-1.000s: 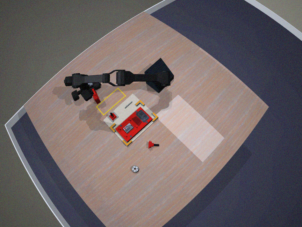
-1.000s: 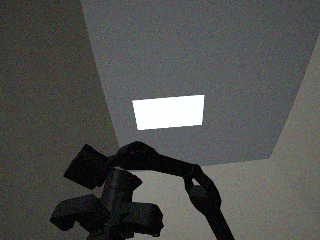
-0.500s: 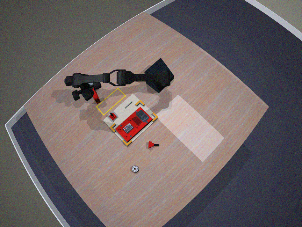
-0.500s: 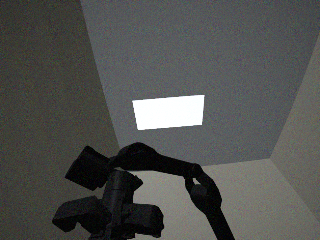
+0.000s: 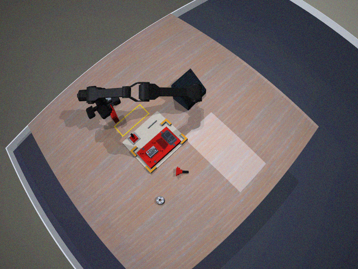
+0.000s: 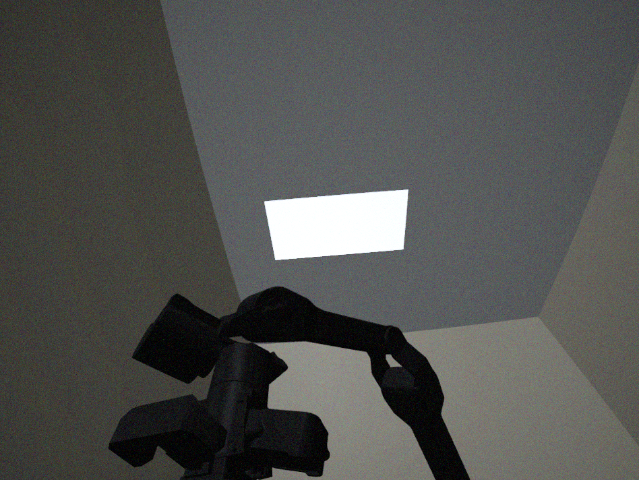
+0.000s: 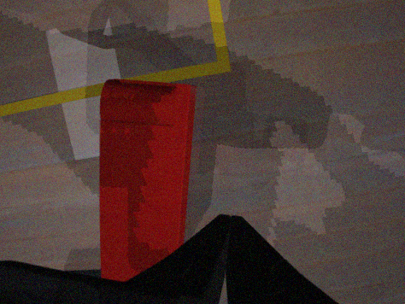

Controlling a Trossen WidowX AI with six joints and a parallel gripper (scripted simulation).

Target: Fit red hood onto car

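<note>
Right now the red hood is 30 mm behind my gripper tip, 10 mm to the left of it and 20 mm below it. Also, from my gripper tip: grey engine block (40 mm behind, 330 mm to the left, 30 mm below).
</note>
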